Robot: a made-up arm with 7 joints.
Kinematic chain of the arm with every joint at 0, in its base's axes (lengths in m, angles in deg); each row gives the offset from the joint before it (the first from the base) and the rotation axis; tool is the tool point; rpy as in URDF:
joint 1: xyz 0 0 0.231 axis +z
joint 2: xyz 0 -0.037 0.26 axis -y
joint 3: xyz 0 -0.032 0.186 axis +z
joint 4: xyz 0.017 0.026 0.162 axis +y
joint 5: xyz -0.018 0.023 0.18 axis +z
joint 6: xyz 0 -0.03 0.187 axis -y
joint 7: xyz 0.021 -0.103 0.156 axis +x
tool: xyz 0 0 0 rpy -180 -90 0
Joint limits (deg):
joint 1: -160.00..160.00
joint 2: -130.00..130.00
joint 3: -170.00..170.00
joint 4: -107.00..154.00
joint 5: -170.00..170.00
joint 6: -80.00..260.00
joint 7: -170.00..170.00
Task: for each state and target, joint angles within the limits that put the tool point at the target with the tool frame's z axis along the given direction. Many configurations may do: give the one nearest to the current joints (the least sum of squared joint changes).
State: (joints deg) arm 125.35 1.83 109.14 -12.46 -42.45 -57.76 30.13
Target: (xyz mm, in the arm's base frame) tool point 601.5 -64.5 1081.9 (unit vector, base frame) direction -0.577 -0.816 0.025
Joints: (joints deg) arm 154.66 54.82 106.45 -22.50 -26.40 -27.72 30.13
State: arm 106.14 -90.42 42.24 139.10 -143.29 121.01 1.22
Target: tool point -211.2 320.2 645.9 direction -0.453 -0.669 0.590
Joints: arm 85.99 -90.19 78.83 113.04 -129.19 147.66 1.22
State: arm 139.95 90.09 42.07 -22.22 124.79 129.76 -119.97
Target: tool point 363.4 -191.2 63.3 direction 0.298 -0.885 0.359
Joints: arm 149.82 122.97 76.12 -20.81 148.79 174.38 -119.97
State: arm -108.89 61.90 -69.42 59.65 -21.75 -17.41 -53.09
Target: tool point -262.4 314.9 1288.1 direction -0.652 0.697 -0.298
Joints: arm -97.19 23.10 -79.35 40.14 -59.19 20.96 -53.09
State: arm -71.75 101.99 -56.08 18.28 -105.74 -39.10 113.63
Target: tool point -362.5 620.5 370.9 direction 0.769 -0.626 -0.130
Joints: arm -40.15 100.65 -84.35 -16.04 -135.08 -64.16 113.63
